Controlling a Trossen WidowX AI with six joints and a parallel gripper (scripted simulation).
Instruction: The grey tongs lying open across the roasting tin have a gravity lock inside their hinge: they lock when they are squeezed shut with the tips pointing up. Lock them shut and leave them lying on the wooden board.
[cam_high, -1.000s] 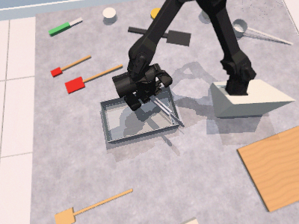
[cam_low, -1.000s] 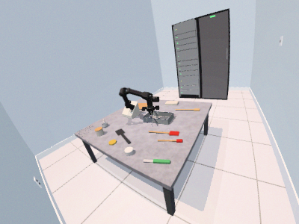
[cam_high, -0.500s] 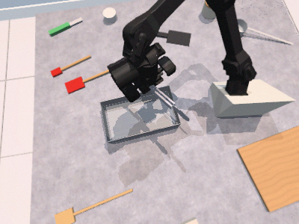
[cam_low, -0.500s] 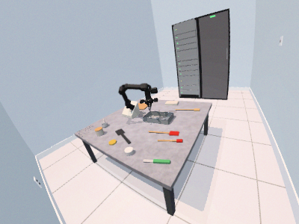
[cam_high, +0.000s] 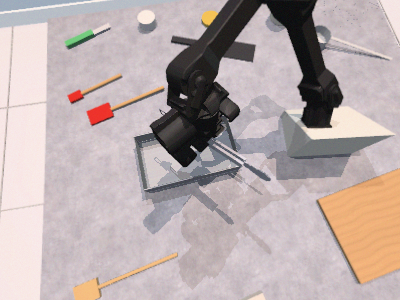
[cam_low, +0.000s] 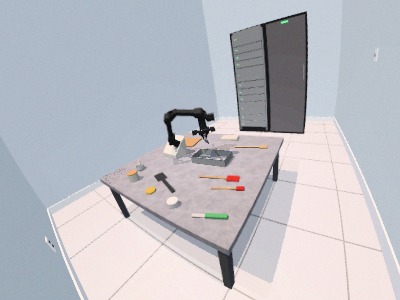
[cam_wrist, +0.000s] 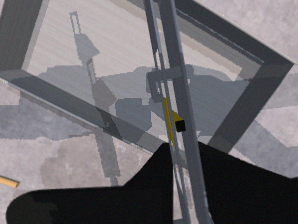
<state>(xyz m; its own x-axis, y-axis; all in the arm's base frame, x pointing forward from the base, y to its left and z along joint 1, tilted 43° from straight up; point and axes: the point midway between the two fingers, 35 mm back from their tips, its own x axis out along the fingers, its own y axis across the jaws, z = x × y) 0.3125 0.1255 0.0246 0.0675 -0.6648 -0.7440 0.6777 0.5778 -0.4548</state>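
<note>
My gripper tip is 40 mm below the black lock piece, 30 mm short of it and 20 mm to the left of it. The rest, counted from my gripper tip: wooden board: 560 mm behind, 180 mm to the left, 160 mm below; black spatula: 430 mm to the right, 160 mm below, 50 mm behind; grey roasting tin: 140 mm below, 50 mm ahead, 10 mm to the right.
</note>
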